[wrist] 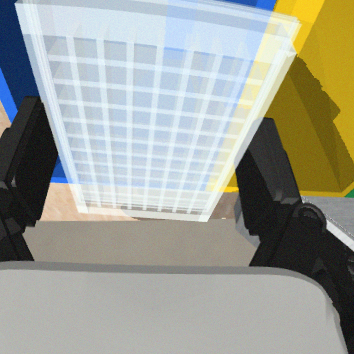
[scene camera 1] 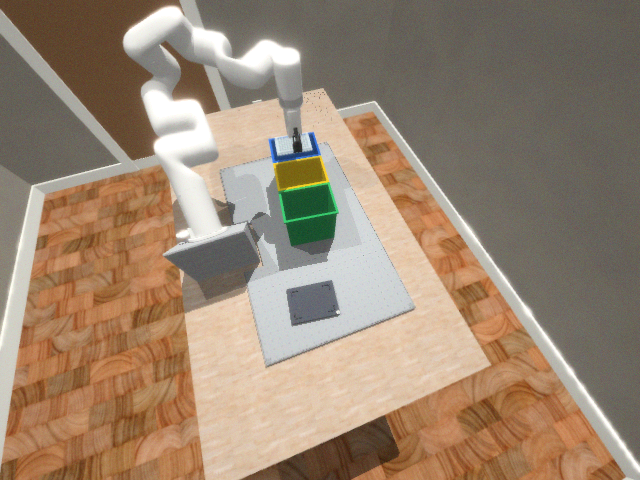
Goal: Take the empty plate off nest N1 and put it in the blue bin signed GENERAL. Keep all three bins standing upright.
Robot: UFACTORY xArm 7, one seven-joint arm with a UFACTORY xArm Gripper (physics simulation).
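Frame: origin at the arm's base, x ahead, y left, z up, level; millimetres.
Where they show: gripper, fingertip midpoint: (wrist: 151, 129) (scene camera 1: 296, 143); arm's base, link origin: (scene camera 1: 209, 235).
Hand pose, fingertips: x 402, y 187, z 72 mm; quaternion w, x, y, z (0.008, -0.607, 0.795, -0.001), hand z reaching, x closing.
Observation:
Each offset is from my fingertips to the top centre of the thing. "spot": to the spot under its first point. Level surfaces: height alone.
The clear, gridded plate @[7 mm up, 11 mm back, 3 mm left] (scene camera 1: 283, 146) (wrist: 145, 115) is held between the two black fingers of my gripper (scene camera 1: 297, 148) (wrist: 151, 129), which is shut on its sides. The plate looks about level and is over the opening of the blue bin @[spot: 75 mm down, 69 mm back, 96 mm left] (scene camera 1: 272, 148) (wrist: 14, 50). In the wrist view its right edge overlaps the yellow bin's side in the picture. How high it is above the blue rim is hard to tell. The dark square nest @[198 mm down, 180 mm back, 501 mm right] (scene camera 1: 312, 302) lies on the grey mat with no plate on it; its label and the bin's sign cannot be read.
The yellow bin @[33 mm down, 34 mm back, 107 mm right] (scene camera 1: 301, 174) (wrist: 320, 135) stands upright right beside the blue one, and the green bin @[33 mm down, 65 mm back, 234 mm right] (scene camera 1: 312, 228) stands upright beside the yellow. All three are in a row on the grey mat @[213 mm down] (scene camera 1: 361, 289). The arm's grey base block (scene camera 1: 214, 255) is left of the mat.

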